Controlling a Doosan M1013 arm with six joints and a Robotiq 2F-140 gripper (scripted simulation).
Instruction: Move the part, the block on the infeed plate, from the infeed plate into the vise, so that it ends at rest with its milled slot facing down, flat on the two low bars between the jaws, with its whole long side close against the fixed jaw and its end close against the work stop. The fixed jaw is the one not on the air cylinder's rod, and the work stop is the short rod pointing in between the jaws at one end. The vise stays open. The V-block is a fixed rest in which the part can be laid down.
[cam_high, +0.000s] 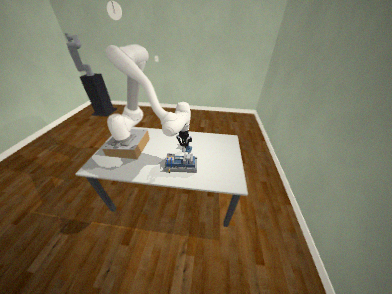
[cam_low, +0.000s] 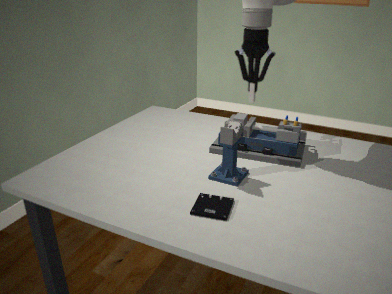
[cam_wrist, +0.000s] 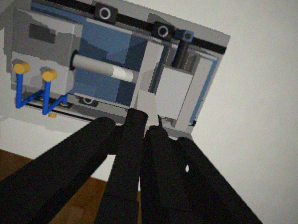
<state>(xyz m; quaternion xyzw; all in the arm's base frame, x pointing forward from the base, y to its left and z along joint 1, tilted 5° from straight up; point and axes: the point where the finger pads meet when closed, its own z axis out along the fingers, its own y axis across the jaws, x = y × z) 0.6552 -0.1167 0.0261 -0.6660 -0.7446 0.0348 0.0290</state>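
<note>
The part lies 3 cm ahead of my hand, 1 cm to the left of it and 11 cm below it. Round my hand: cylinder rod: 5 cm behind, 12 cm below; then fixed jaw: 6 cm ahead, 1 cm to the left, 12 cm below; then work stop: 3 cm ahead, 5 cm to the left, 11 cm below.
</note>
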